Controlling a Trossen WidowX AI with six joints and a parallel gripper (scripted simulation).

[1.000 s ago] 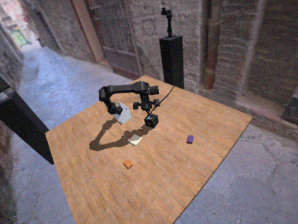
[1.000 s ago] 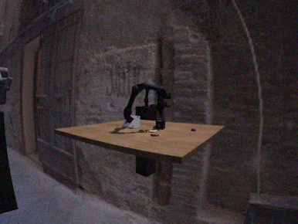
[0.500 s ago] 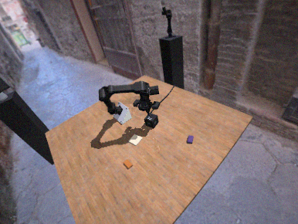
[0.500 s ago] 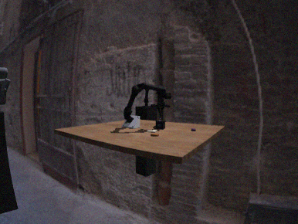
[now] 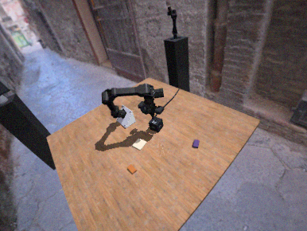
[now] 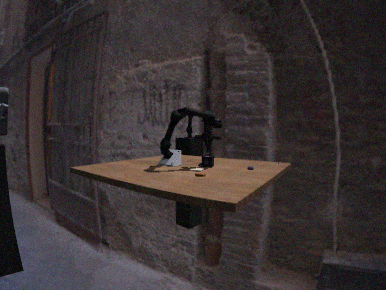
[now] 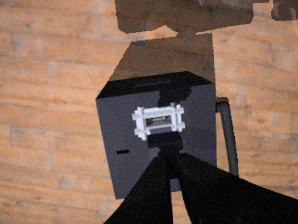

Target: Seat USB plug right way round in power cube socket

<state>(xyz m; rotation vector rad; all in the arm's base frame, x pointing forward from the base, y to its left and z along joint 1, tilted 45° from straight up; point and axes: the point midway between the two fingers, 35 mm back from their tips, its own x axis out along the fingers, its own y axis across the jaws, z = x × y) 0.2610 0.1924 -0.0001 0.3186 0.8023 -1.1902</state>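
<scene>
Right now my gripper tip is 20 mm above the dark USB plug. The rest, counted from my gripper tip: small orange block (310 mm to the right, 190 mm ahead, 130 mm below); then cream block (170 mm to the right, 130 mm below, 40 mm ahead); then purple block (300 mm ahead, 130 mm to the left, 130 mm below).
</scene>
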